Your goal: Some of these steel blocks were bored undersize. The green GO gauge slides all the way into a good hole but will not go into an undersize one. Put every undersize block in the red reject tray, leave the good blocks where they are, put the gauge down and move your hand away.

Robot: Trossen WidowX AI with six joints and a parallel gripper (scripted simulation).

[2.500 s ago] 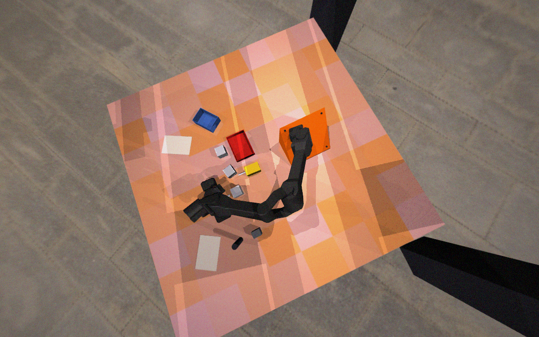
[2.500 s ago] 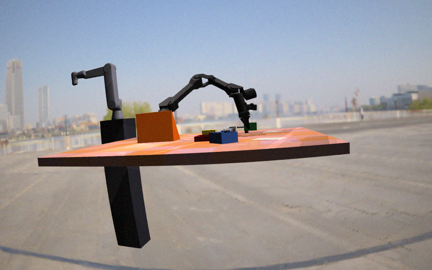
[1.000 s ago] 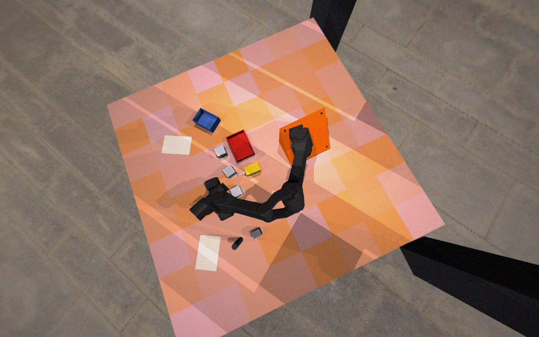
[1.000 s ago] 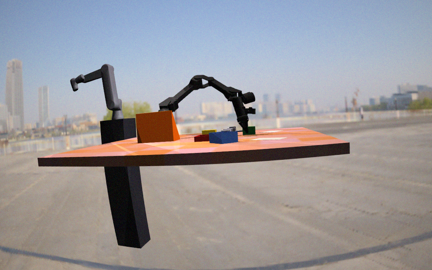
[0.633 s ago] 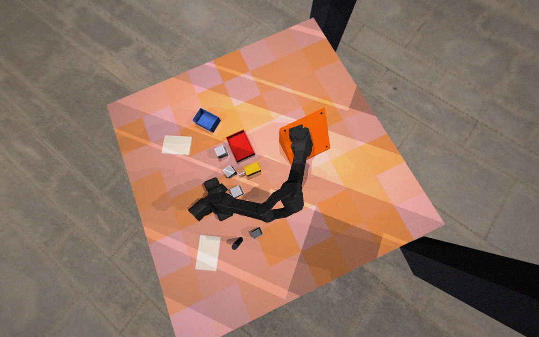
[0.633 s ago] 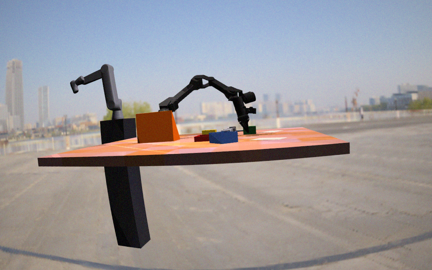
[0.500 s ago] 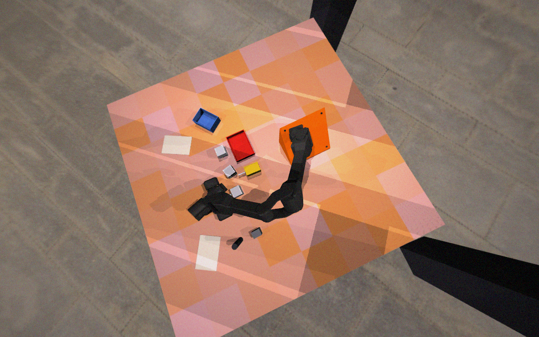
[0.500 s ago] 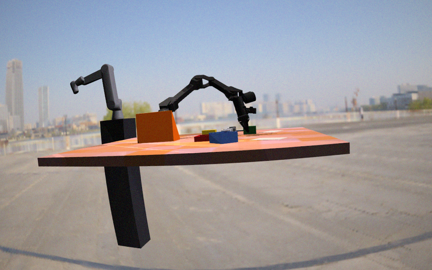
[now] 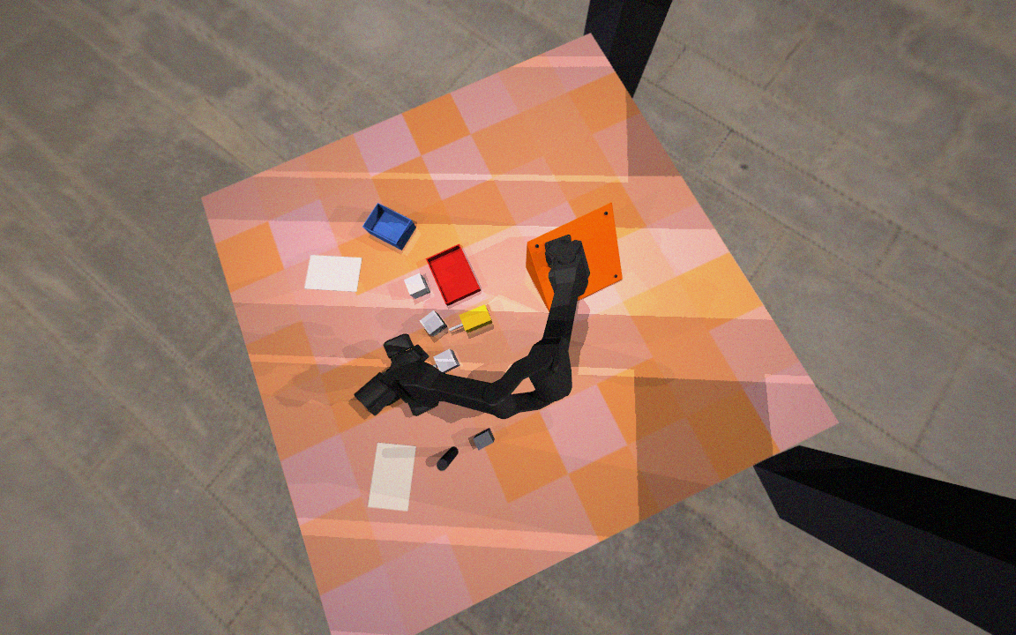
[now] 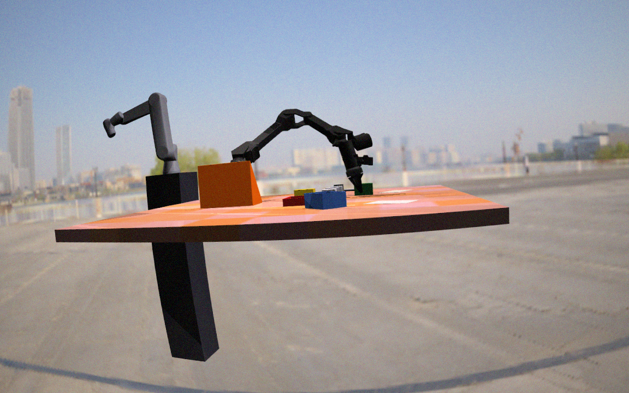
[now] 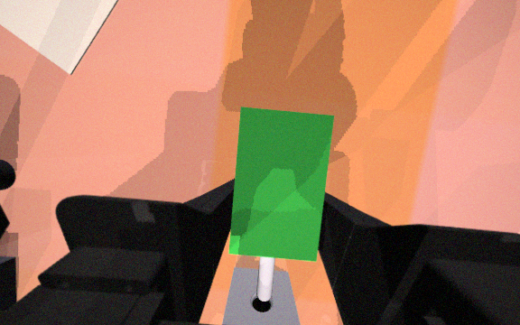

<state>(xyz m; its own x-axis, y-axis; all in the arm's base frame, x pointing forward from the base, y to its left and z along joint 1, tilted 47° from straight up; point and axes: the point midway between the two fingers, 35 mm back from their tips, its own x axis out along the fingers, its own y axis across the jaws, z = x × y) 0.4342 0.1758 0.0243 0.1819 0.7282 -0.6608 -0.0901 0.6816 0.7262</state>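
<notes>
Right now the green GO gauge is 20 mm behind my gripper tip and 10 mm above it. The rest, counted from my gripper tip: yellow gauge 180 mm behind, 80 mm to the right, 10 mm above; then red reject tray 220 mm to the right, 190 mm behind, 10 mm below; then small dark cube 200 mm to the left, 120 mm behind, 10 mm above.
</notes>
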